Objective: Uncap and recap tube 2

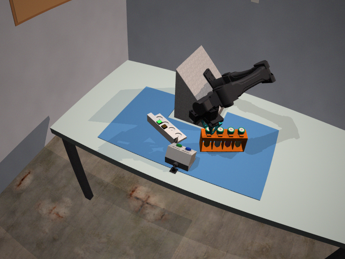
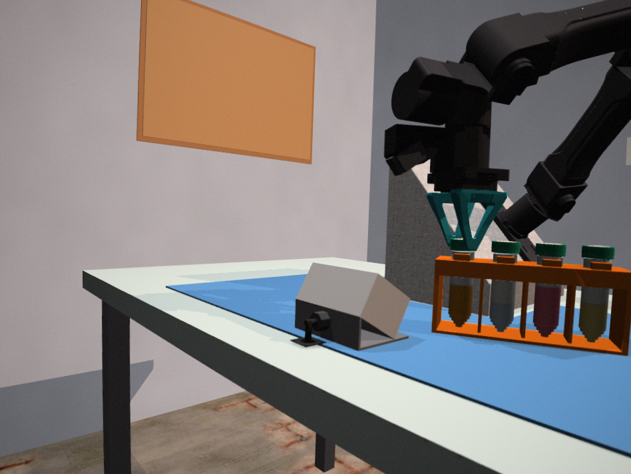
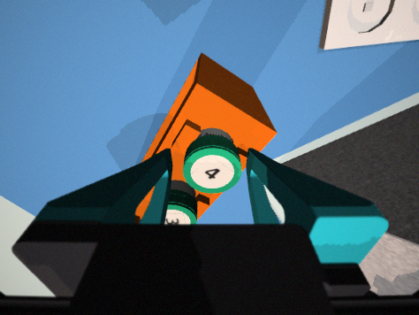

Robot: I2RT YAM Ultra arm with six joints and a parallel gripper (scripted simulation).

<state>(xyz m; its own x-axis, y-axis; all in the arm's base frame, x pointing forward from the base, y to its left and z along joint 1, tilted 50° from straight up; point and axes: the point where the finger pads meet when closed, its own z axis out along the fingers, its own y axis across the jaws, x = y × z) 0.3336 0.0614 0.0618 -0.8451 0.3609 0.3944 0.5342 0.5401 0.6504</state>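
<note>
Now: hand right at the cap 4. The rest, counted from my hand: cap 3 (30 mm behind, 50 mm to the left); cap 2 (50 mm behind, 90 mm to the left); key desk (120 mm ahead, 80 mm to the right, 60 mm below).
</note>
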